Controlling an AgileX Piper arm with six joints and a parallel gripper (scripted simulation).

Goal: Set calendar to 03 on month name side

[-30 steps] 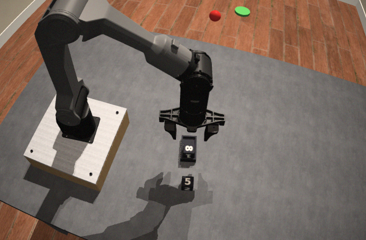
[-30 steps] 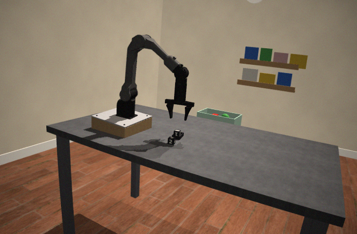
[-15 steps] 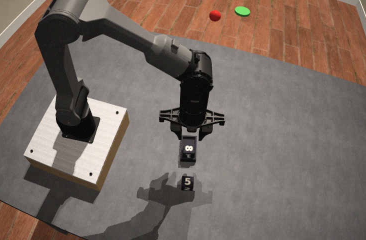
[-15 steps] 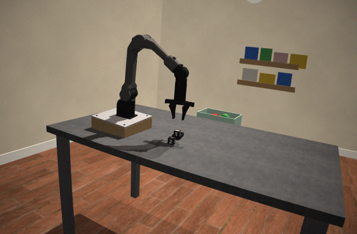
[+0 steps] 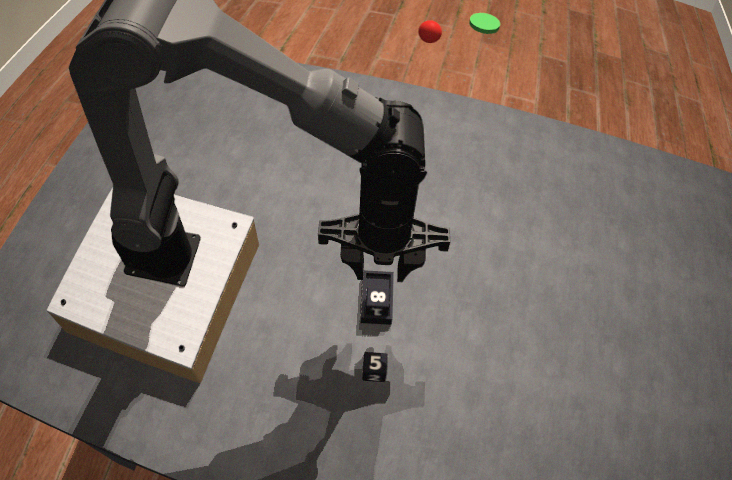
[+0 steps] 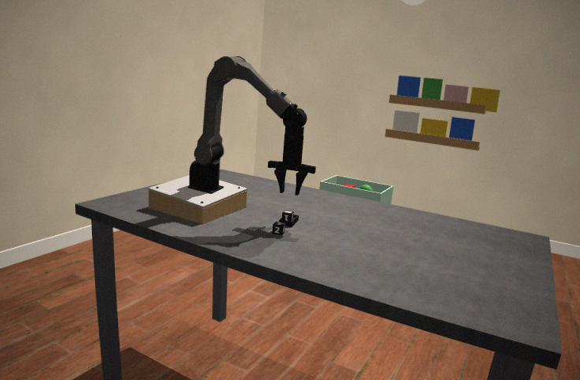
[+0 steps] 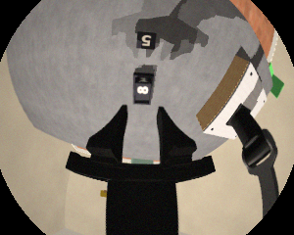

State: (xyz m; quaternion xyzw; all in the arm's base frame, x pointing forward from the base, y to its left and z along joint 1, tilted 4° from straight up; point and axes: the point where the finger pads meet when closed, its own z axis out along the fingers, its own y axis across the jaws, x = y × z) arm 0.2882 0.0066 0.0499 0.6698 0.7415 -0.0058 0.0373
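Right now my hand is 100 mm above the dark tray and 20 mm to the right of it. Also, from my hand: black cube (90 mm to the right, 90 mm below, 10 mm ahead).
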